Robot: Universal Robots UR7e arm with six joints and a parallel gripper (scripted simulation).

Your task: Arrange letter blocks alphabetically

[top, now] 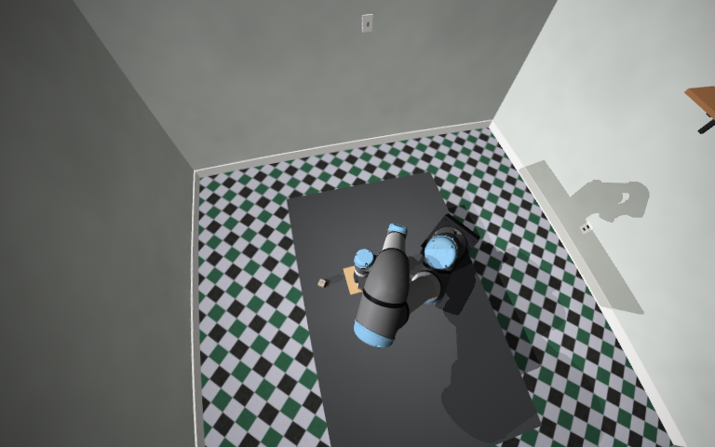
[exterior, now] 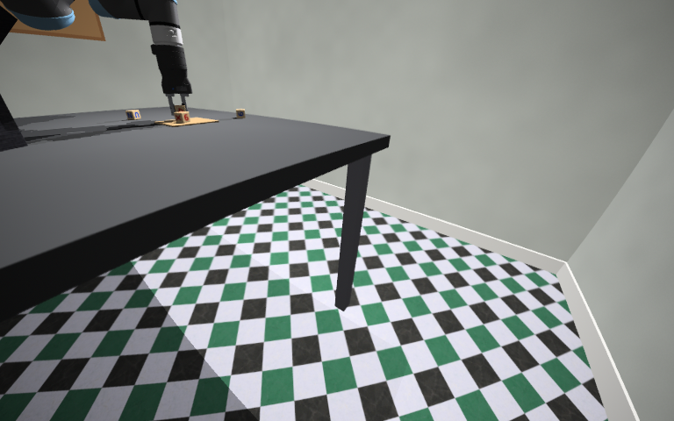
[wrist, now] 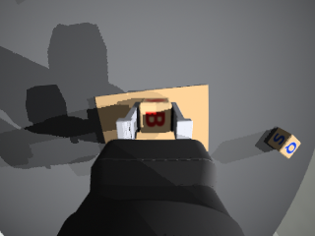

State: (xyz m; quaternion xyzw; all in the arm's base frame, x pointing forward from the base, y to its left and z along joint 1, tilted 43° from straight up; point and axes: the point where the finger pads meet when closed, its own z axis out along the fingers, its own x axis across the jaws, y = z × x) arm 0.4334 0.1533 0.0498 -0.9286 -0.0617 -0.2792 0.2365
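The mat is 50 mm to the right of my hand, 30 mm below it and 10 mm ahead of it. From my hand the other things lie so: G block (80 mm to the right, 20 mm below).
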